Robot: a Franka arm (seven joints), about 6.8 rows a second.
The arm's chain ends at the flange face. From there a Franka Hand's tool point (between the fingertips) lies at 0.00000 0.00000 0.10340 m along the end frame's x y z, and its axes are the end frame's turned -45 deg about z.
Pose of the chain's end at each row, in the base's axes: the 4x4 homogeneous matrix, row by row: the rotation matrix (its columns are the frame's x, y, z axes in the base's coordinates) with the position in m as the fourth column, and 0 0 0 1 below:
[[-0.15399 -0.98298 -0.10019 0.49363], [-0.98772 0.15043 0.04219 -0.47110], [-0.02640 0.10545 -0.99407 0.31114], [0 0 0 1]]
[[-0.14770 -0.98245 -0.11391 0.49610], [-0.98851 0.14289 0.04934 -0.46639], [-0.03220 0.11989 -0.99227 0.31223], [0 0 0 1]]
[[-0.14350 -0.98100 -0.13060 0.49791], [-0.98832 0.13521 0.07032 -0.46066], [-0.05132 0.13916 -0.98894 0.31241], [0 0 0 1]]
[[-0.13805 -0.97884 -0.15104 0.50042], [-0.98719 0.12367 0.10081 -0.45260], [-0.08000 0.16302 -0.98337 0.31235], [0 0 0 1]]
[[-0.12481 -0.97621 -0.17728 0.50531], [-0.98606 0.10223 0.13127 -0.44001], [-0.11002 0.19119 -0.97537 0.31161], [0 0 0 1]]
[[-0.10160 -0.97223 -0.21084 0.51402], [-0.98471 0.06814 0.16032 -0.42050], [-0.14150 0.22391 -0.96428 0.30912], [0 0 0 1]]
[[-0.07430 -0.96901 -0.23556 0.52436], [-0.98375 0.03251 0.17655 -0.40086], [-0.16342 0.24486 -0.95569 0.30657], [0 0 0 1]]
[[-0.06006 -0.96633 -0.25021 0.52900], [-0.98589 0.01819 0.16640 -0.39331], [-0.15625 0.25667 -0.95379 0.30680], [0 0 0 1]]
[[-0.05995 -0.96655 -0.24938 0.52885], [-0.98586 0.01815 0.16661 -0.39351], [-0.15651 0.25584 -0.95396 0.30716], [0 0 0 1]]
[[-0.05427 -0.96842 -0.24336 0.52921], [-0.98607 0.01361 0.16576 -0.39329], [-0.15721 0.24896 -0.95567 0.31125], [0 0 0 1]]
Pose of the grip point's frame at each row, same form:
[[0.58618 -0.80396 -0.10019 0.48327], [-0.80479 -0.59205 0.04219 -0.46674], [-0.09323 0.05590 -0.99407 0.20835], [0 0 0 1]]
[[0.59026 -0.79914 -0.11391 0.48432], [-0.80002 -0.59794 0.04934 -0.46129], [-0.10754 0.06201 -0.99227 0.20963], [0 0 0 1]]
[[0.59220 -0.79514 -0.13060 0.48441], [-0.79446 -0.60324 0.07032 -0.45339], [-0.13469 0.06211 -0.98894 0.21015], [0 0 0 1]]
[[0.59453 -0.78976 -0.15104 0.48480], [-0.78550 -0.61060 0.10081 -0.44218], [-0.17184 0.05870 -0.98337 0.21067], [0 0 0 1]]
[[0.60203 -0.77854 -0.17728 0.48698], [-0.76954 -0.62496 0.13127 -0.42644], [-0.21299 0.05740 -0.97537 0.21076], [0 0 0 1]]
[[0.61563 -0.75931 -0.21084 0.49222], [-0.74448 -0.64811 0.16032 -0.40392], [-0.25838 0.05827 -0.96428 0.20941], [0 0 0 1]]
[[0.63266 -0.73773 -0.23556 0.50000], [-0.71860 -0.67263 0.17655 -0.38260], [-0.28870 0.05759 -0.95569 0.20775], [0 0 0 1]]
[[0.64083 -0.72577 -0.25021 0.50313], [-0.70999 -0.68427 0.16640 -0.37610], [-0.29198 0.07101 -0.95379 0.20818], [0 0 0 1]]
[[0.64106 -0.72585 -0.24938 0.50306], [-0.70994 -0.68427 0.16661 -0.37628], [-0.29158 0.07024 -0.95396 0.20852], [0 0 0 1]]
[[0.64640 -0.72315 -0.24336 0.50405], [-0.70688 -0.68763 0.16576 -0.37615], [-0.28721 0.06488 -0.95567 0.21243], [0 0 0 1]]

